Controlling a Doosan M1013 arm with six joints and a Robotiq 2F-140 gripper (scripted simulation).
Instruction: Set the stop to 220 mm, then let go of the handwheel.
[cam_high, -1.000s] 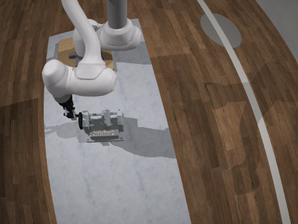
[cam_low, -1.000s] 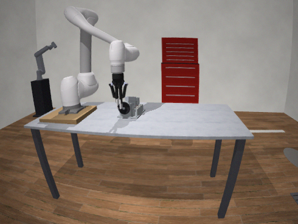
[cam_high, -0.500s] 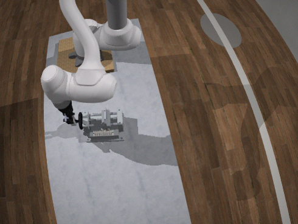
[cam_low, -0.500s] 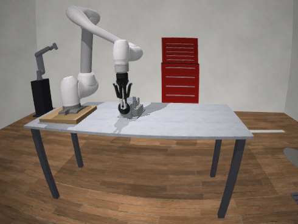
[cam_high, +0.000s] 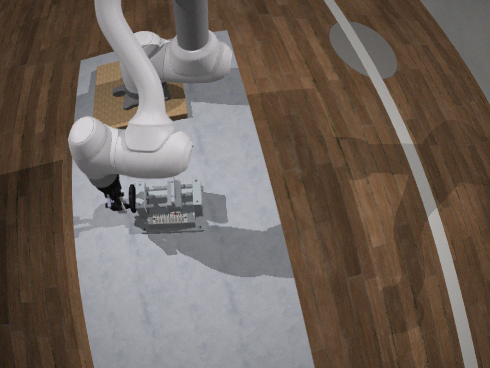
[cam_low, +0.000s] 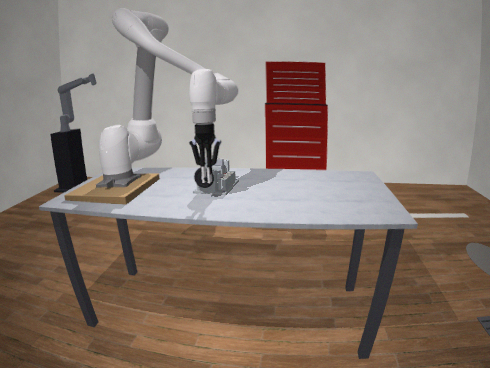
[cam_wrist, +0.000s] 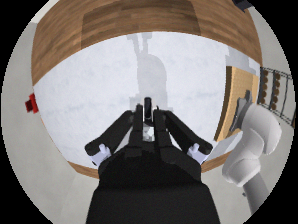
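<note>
The black handwheel lies 2 cm to the left of my hand and 2 cm below it. Also, from my hand: grey stop fixture 1 cm ahead, 17 cm to the left, 1 cm below.
</note>
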